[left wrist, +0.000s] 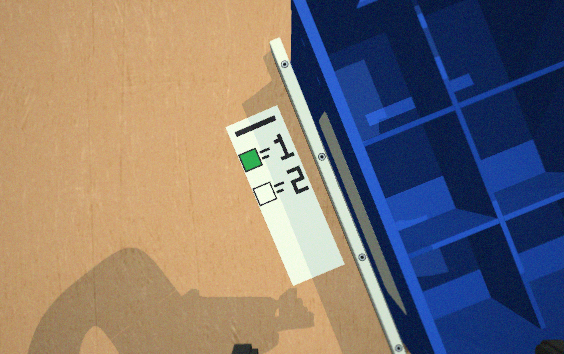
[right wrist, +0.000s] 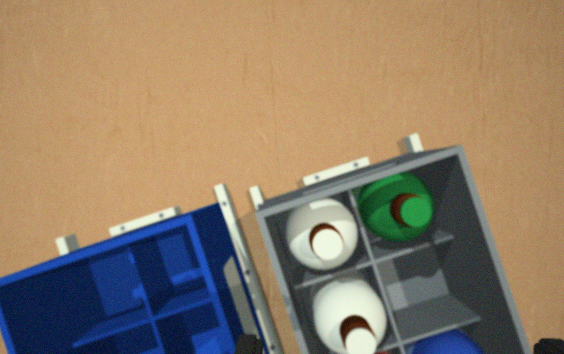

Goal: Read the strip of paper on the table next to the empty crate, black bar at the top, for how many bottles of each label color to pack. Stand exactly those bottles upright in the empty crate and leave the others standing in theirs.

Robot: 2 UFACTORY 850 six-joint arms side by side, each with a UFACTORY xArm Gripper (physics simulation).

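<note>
The paper strip (left wrist: pixel 300 225) lies beside the blue crate (left wrist: pixel 341 107) (right wrist: pixel 200 250); below its black bar it reads green square = 1, white square = 2. The blue crate's visible compartments hold no bottles. In the right wrist view the grey crate (right wrist: pixel 493 250) holds two upright white bottles (right wrist: pixel 327 245) (right wrist: pixel 345 300) in its left column. A green bottle (right wrist: pixel 416 212) stands top right, with an empty compartment below it, then a partly visible blue bottle (right wrist: pixel 447 344). My left gripper (left wrist: pixel 397 347) is open beside the strip, over the blue crate's edge. My right gripper (right wrist: pixel 399 346) is open above the grey crate.
A pale rail (left wrist: pixel 321 156) (right wrist: pixel 247 272) runs along the blue crate's side, and a narrow gap separates the two crates. Pale brackets (right wrist: pixel 336 171) (right wrist: pixel 145 221) sit at the crates' far ends. A sliver of red shows at the right wrist view's bottom edge. Arm shadows fall on the table.
</note>
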